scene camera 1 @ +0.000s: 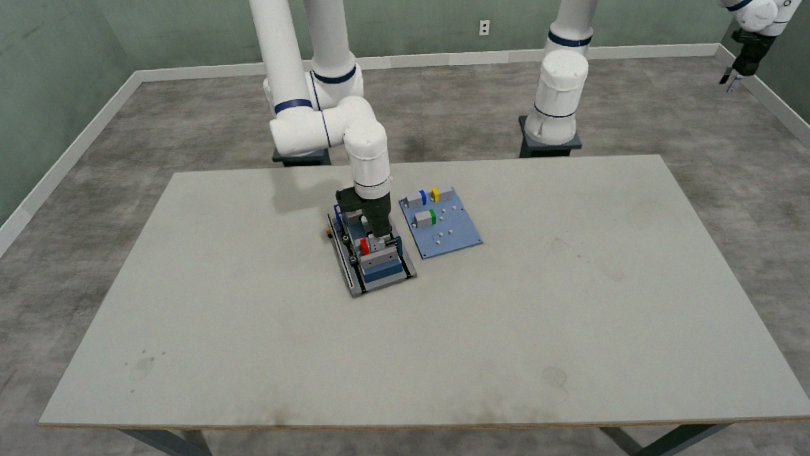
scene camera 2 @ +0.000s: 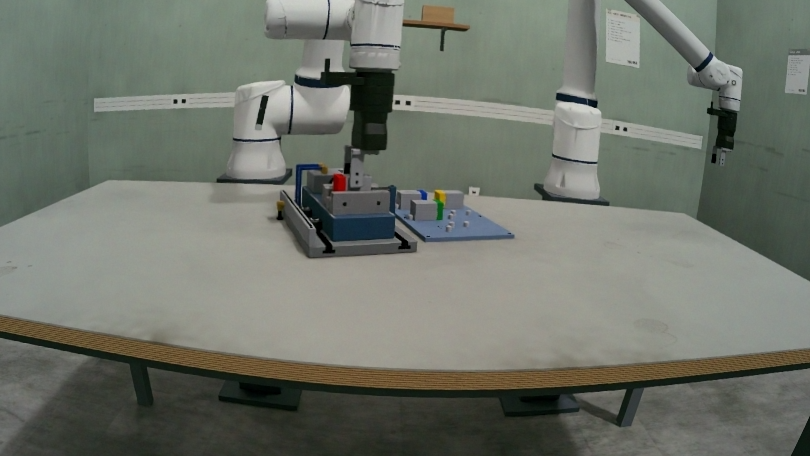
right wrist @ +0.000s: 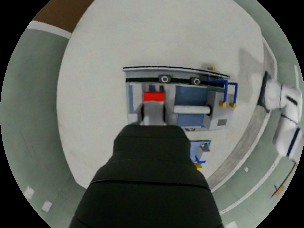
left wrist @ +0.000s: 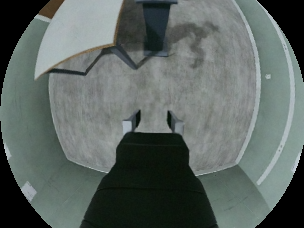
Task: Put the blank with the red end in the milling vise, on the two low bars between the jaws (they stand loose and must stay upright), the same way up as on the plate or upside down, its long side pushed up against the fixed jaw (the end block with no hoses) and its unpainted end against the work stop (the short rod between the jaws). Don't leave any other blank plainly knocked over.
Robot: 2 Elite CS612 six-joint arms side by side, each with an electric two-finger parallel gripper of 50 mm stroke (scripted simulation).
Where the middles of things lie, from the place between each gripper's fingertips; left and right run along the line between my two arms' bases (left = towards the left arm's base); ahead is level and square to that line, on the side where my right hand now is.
My right gripper (scene camera 2: 352, 184) is now 3 cm short of the fixed jaw (scene camera 2: 358, 202), 2 cm to the right of it and 4 cm above it. From my right hand the other things lie so: blue plate (scene camera 1: 464, 235) 17 cm behind, 19 cm to the left, 12 cm below.
I see the blue plate 106 cm to the right of my left hand (scene camera 1: 725, 87), 45 cm ahead of it and 17 cm below it. Also, from my left hand: fixed jaw (124 cm to the right, 65 cm ahead, 10 cm below).
